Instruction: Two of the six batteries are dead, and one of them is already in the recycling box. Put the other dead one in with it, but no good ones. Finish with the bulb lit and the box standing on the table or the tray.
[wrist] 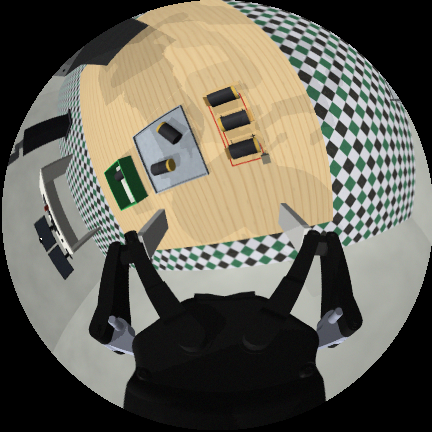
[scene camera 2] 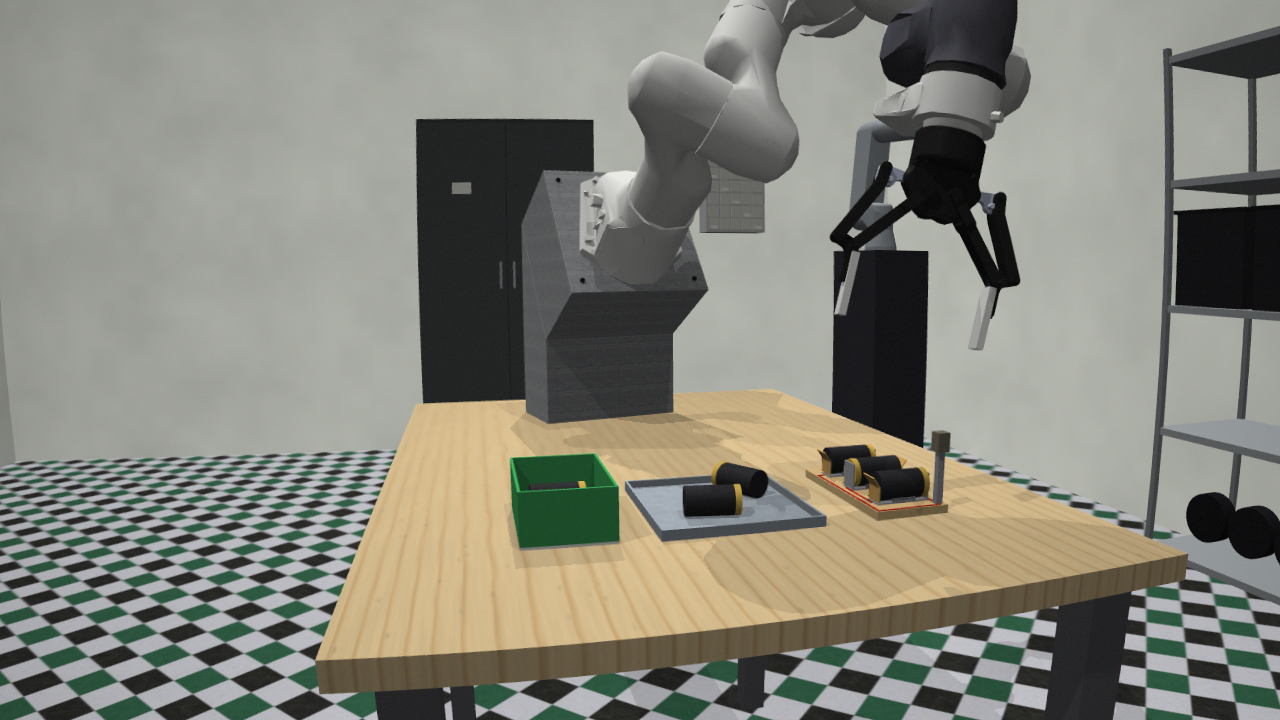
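The green recycling box [scene camera 2: 565,519] [wrist: 138,181] stands upright on the table with one battery [scene camera 2: 556,486] [wrist: 119,174] inside. On the grey tray [scene camera 2: 648,506] [wrist: 187,160] lie two black batteries with yellow ends, one nearer the front [scene camera 2: 711,500] [wrist: 161,167] and one behind [scene camera 2: 742,479] [wrist: 170,133]. The holder board [scene camera 2: 913,512] carries three batteries [scene camera 2: 847,458] [wrist: 222,96], [scene camera 2: 881,467] [wrist: 235,121], [scene camera 2: 902,482] [wrist: 244,148] in a row. The block on its post [scene camera 2: 939,441] [wrist: 265,158], apparently the bulb, is dull, without glow. My gripper [scene camera 2: 909,329] [wrist: 222,215] is open and empty, high above the table.
The wooden table [scene camera 2: 537,608] [wrist: 250,200] carries the box, tray and holder from left to right in the scene view. The grey arm pedestal [scene camera 2: 608,367] stands at its back. A dark cabinet [scene camera 2: 465,268] and a metal shelf unit [scene camera 2: 1165,358] stand beyond the table.
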